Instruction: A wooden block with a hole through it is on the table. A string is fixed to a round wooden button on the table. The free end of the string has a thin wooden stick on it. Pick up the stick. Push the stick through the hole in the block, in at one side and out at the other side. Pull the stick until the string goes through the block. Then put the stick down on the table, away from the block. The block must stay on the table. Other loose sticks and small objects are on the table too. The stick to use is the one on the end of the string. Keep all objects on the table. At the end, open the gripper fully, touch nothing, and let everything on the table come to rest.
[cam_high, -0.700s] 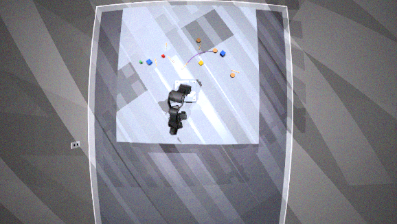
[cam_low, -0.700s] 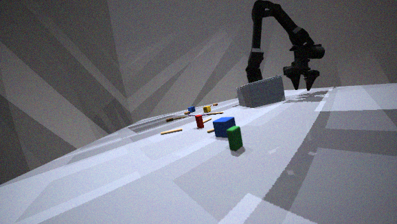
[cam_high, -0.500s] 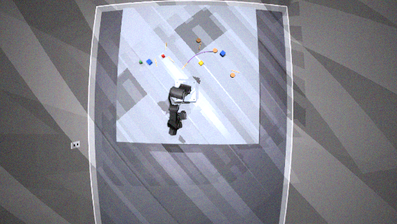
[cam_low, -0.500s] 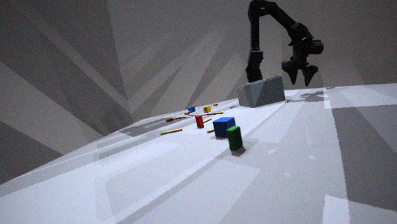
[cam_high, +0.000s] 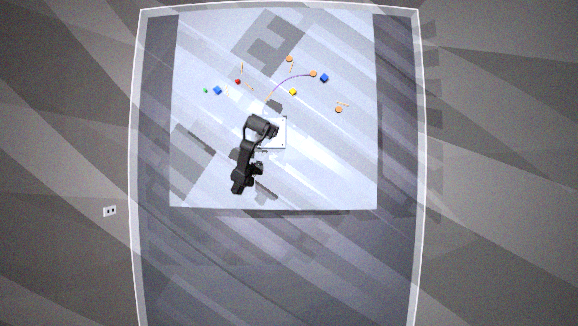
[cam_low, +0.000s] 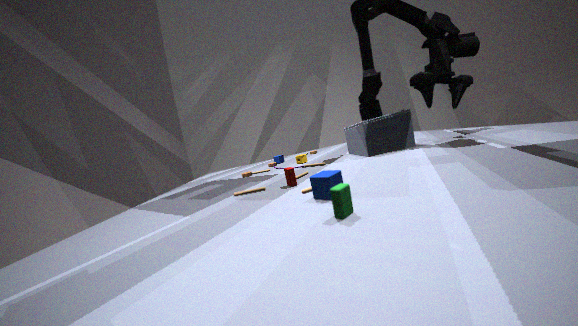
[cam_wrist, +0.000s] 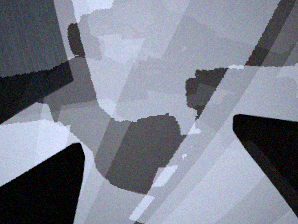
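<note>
The yellow wooden block lies 380 mm ahead of my gripper tip, 320 mm to the right of it and 80 mm below it. Round my gripper tip: thin wooden stick (400 mm ahead, 180 mm to the right, 100 mm below); then blue cube (490 mm ahead, 130 mm to the left, 80 mm below); then red block (510 mm ahead, 80 mm below).
</note>
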